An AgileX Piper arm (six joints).
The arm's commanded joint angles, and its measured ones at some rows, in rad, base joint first. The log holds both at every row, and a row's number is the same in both.
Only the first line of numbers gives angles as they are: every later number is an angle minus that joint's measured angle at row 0.
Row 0, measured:
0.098 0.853 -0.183 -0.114 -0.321 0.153
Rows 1 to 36, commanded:
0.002 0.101 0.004 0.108 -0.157 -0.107
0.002 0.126 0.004 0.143 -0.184 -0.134
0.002 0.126 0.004 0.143 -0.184 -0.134
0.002 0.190 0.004 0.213 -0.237 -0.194
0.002 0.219 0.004 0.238 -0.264 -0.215
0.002 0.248 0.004 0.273 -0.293 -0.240
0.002 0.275 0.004 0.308 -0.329 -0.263
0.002 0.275 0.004 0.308 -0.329 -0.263
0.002 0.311 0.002 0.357 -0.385 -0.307
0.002 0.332 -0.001 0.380 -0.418 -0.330
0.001 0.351 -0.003 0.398 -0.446 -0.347
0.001 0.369 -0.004 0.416 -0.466 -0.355
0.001 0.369 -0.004 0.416 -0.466 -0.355
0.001 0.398 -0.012 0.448 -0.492 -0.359
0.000 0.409 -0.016 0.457 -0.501 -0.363
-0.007 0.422 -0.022 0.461 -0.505 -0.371
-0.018 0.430 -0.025 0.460 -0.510 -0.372
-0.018 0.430 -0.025 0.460 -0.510 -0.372
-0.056 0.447 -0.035 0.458 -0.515 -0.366
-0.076 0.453 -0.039 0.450 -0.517 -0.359
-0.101 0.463 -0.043 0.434 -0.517 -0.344
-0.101 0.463 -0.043 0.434 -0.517 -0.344
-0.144 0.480 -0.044 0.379 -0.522 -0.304
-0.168 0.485 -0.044 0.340 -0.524 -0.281
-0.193 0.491 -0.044 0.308 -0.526 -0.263
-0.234 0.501 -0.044 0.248 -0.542 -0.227
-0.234 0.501 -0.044 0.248 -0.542 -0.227
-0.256 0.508 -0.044 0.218 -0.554 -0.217
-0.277 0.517 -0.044 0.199 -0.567 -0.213
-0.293 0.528 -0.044 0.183 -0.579 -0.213
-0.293 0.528 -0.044 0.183 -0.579 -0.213
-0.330 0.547 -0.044 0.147 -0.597 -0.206
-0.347 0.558 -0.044 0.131 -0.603 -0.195
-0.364 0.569 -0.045 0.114 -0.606 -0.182
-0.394 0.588 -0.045 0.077 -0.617 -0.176
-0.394 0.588 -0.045 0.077 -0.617 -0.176
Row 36, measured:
-0.354 0.568 -0.036 0.136 -0.582 -0.194
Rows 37 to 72, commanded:
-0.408 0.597 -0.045 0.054 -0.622 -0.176
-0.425 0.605 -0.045 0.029 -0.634 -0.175
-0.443 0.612 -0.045 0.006 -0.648 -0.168
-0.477 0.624 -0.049 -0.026 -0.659 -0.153
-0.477 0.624 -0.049 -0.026 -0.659 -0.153
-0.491 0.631 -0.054 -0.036 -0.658 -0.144
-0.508 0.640 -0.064 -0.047 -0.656 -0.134
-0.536 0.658 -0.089 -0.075 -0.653 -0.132
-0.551 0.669 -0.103 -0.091 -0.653 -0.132
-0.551 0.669 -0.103 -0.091 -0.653 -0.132
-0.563 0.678 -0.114 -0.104 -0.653 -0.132
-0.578 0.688 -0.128 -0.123 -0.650 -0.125
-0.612 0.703 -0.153 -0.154 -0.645 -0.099
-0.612 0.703 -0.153 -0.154 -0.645 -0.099
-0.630 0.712 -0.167 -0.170 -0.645 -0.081
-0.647 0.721 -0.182 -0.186 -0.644 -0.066
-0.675 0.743 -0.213 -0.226 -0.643 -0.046
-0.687 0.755 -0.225 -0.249 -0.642 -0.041
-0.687 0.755 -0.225 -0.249 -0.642 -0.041
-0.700 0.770 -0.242 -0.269 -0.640 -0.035
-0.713 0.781 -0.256 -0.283 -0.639 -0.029
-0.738 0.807 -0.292 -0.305 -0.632 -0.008
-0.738 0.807 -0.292 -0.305 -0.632 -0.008
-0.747 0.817 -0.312 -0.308 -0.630 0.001
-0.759 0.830 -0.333 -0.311 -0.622 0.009
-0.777 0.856 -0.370 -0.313 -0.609 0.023
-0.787 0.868 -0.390 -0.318 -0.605 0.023
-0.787 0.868 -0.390 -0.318 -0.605 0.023
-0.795 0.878 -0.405 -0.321 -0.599 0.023
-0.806 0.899 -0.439 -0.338 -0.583 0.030
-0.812 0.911 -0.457 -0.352 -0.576 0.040
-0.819 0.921 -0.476 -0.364 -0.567 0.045
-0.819 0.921 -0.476 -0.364 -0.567 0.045
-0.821 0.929 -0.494 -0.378 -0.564 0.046
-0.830 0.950 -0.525 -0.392 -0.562 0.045
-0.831 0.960 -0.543 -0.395 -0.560 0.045
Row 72, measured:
-0.819 0.941 -0.501 -0.369 -0.568 0.039
